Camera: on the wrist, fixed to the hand. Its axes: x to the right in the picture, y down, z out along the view.
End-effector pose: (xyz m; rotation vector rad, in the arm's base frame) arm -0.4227 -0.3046 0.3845 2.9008 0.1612 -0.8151
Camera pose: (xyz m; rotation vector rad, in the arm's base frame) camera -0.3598 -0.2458 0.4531 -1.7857 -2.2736 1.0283
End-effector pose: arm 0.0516 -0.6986 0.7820 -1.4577 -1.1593 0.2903
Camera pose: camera 0.1144 -0.7506 0.8559 -0.3243 -2.2324 -0.8079
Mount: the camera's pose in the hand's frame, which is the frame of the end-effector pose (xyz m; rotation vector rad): 0.0215 -0.0433 -0.0989 -0.2478 -0.2613 -1.5907
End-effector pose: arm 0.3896 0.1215 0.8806 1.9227 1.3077 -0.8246
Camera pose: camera 0.3683 0.2243 0.9137 0.2181 2.4851 -1.3895
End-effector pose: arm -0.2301 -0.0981 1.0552 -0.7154 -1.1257 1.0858
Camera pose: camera -0.1217 -0.0866 1.0704 0.2673 -1.5469 -0.3426
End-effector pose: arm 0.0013 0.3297 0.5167 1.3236 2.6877 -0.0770
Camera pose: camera -0.0565 0.3310 0.6104 -0.9702 2.5945 -0.0601
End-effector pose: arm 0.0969 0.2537 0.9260 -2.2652 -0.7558 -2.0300
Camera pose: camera -0.0099 0.2679 0.9488 0.9411 1.4282 0.9148
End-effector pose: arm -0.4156 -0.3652 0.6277 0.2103 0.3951 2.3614
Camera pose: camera -0.4294 -0.3424 0.5209 0.0288 0.0402 0.7785
